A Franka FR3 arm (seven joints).
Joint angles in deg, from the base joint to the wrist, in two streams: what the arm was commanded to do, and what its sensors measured. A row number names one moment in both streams.
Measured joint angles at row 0:
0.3 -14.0 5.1 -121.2 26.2 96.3 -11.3
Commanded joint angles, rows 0 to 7:
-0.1 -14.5 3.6 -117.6 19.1 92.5 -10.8
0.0 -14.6 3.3 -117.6 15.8 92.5 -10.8
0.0 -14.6 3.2 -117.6 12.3 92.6 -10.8
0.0 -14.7 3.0 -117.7 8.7 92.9 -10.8
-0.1 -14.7 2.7 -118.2 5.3 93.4 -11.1
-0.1 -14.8 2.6 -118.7 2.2 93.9 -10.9
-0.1 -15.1 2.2 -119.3 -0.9 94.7 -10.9
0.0 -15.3 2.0 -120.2 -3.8 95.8 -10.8
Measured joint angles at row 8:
0.3 -14.4 2.2 -118.3 3.1 93.9 -11.2
